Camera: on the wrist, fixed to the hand. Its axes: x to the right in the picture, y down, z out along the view.
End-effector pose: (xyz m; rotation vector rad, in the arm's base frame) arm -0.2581 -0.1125 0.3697 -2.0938 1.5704 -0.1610
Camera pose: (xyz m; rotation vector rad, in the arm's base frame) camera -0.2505 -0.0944 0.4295 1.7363 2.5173 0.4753
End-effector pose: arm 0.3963 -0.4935 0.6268 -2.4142 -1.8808 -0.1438
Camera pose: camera 0.3519 -0.5149 0.6660 -1.8262 2.2125 -0.0994
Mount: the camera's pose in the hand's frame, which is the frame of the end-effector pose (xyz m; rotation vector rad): -0.0266 -0.0380 -0.0426 0.0768 0.3383 3.0525
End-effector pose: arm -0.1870 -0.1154 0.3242 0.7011 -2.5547 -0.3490
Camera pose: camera -0.1298 -0.1380 0.3375 -2.4613 -0.7242 0.7645
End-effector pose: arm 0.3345 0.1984 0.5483 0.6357 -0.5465 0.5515
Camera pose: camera 0.3516 0.1933 0.4879 0.7134 0.5796 -2.5565
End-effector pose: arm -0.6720 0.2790 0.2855 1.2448 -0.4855 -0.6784
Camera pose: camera -0.6700 0.3207 0.2384 -0.3830 -1.2915 2.0393
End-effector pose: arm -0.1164 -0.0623 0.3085 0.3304 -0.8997 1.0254
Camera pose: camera -0.0691 -0.0709 0.2678 1.1092 0.1757 -2.0282
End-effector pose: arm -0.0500 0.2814 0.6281 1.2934 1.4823 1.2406
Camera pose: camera -0.0946 0.2481 0.5988 -1.3132 1.0197 -1.0712
